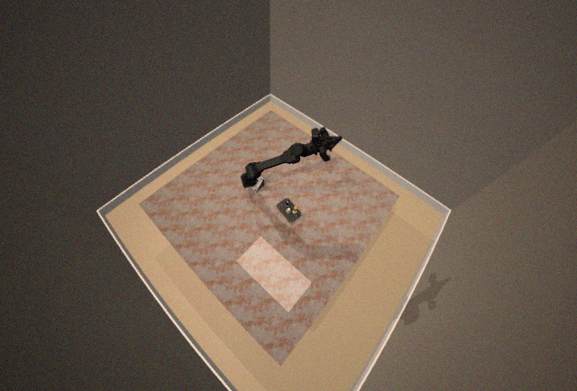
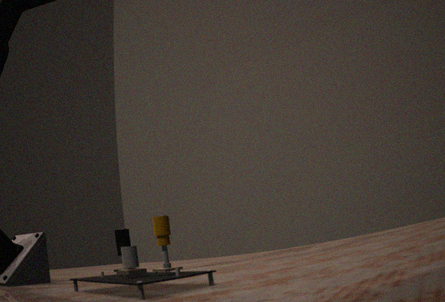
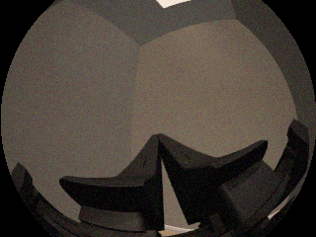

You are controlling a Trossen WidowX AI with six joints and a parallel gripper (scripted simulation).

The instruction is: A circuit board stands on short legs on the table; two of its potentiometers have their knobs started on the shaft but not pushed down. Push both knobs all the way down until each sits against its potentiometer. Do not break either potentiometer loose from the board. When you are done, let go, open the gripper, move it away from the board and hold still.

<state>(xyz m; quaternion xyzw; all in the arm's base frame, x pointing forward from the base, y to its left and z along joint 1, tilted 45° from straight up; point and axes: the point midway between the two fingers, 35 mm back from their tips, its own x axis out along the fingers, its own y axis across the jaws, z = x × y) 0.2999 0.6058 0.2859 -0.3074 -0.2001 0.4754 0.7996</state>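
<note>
Right now my gripper tip is 590 mm above the black knob, 190 mm to the left of it and 110 mm past it. The rest, counted from my gripper tip: yellow knob: 580 mm below, 180 mm to the right, 50 mm behind.
</note>
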